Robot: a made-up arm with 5 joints.
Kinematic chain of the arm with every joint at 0, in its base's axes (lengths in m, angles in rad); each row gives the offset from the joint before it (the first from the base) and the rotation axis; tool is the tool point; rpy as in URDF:
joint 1: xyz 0 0 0.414 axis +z
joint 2: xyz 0 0 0 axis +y
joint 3: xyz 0.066 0 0.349 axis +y
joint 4: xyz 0.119 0 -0.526 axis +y
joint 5: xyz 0.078 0 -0.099 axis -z
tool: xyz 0 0 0 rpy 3.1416 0 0
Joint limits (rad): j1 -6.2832..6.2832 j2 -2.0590..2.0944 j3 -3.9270..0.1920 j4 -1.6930..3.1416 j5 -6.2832..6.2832
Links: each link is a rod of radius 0.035 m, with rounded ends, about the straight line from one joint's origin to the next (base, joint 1, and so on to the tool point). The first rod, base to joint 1, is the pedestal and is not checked.
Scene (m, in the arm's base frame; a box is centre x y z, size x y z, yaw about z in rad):
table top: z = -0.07
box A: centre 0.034 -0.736 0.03 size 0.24 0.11 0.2 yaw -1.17
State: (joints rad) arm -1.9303 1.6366 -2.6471 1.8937 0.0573
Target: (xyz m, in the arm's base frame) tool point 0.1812 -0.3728 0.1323
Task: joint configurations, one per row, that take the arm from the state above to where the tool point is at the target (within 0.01 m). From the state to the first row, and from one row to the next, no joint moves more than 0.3 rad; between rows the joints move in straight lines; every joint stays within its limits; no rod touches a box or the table.
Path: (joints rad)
1: -1.7951 1.3740 -2.3604 1.9730 0.0573
2: -1.6599 1.1114 -2.0736 2.0523 0.0573
3: -1.5246 0.8488 -1.7869 2.1316 0.0573
4: -1.3892 0.8336 -1.5410 2.2615 0.0573
5: -1.2538 0.8184 -1.2951 2.3913 0.0573
6: -1.1184 0.8033 -1.0492 2.5211 0.0573

